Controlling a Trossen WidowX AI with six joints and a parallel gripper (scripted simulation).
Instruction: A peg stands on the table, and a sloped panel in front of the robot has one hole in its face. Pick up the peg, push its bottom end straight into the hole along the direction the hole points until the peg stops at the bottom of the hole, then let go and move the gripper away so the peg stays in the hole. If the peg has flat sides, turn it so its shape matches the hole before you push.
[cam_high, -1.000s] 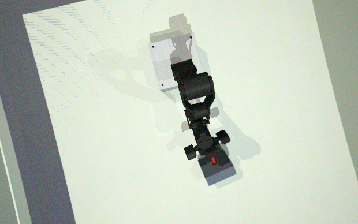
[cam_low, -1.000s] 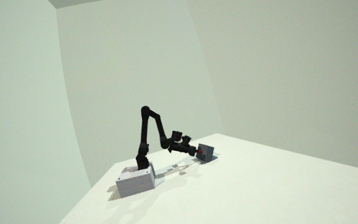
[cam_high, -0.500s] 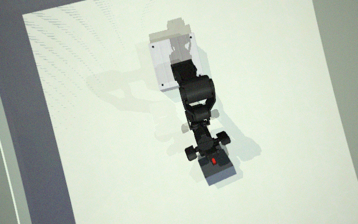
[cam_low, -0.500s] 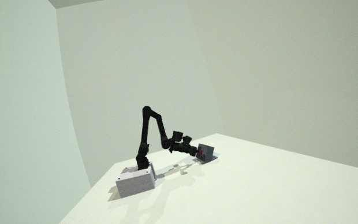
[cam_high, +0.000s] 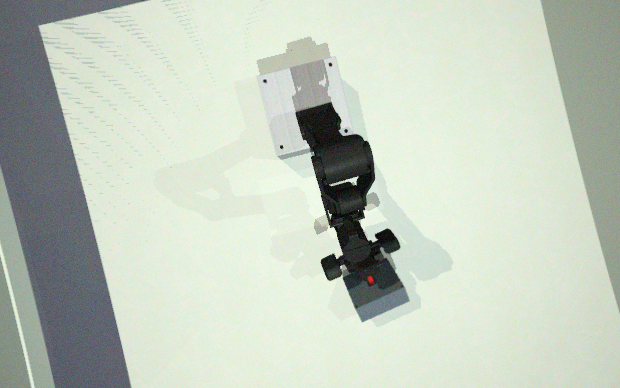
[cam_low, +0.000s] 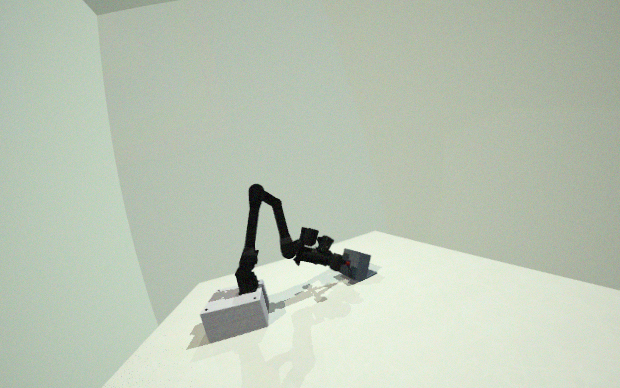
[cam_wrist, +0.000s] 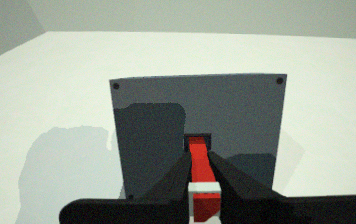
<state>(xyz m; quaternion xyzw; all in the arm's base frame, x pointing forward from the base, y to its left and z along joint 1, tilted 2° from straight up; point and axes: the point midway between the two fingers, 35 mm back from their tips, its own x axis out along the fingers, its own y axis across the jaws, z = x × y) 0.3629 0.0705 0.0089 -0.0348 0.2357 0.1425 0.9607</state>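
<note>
Now: the peg 2 cm behind my gripper tip and 1 cm above it. The rest, counted from my gripper tip: panel (4 cm ahead, 2 cm below, 1 cm to the left).
</note>
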